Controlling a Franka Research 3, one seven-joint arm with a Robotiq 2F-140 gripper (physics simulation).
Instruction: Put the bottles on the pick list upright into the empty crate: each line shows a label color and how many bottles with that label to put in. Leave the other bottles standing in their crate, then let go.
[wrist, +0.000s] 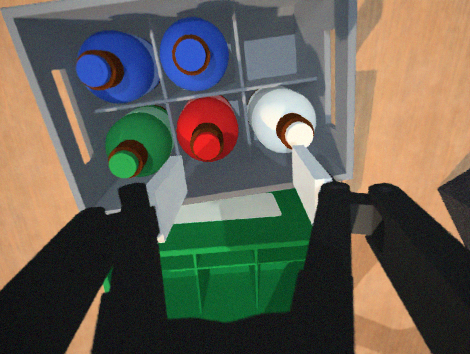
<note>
I see my gripper (238, 169), a red bottle (207, 130) and a white bottle (280, 118).
</note>
